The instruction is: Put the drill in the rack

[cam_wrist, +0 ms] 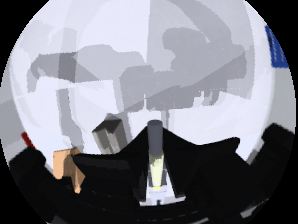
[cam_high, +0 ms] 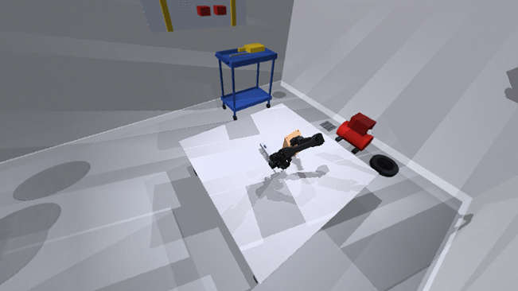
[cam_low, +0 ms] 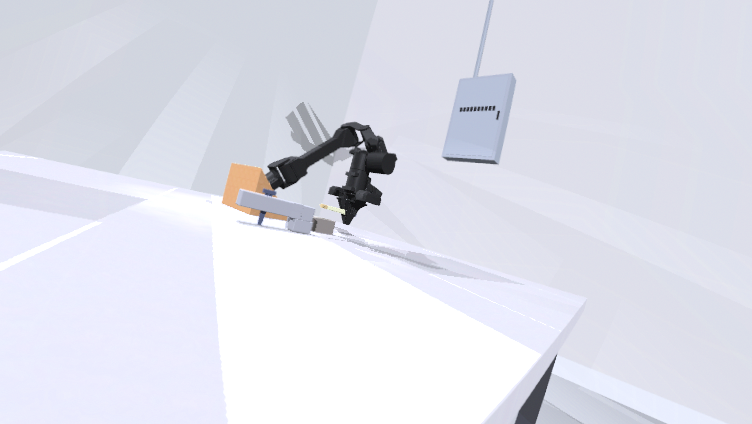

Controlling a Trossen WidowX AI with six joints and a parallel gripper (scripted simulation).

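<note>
Now: gripper tip 1 cm past the drill, 4 cm to the left of it and 3 cm below it. Round my gripper tip: dark block: 8 cm behind, 1 cm to the right, 2 cm below.
</note>
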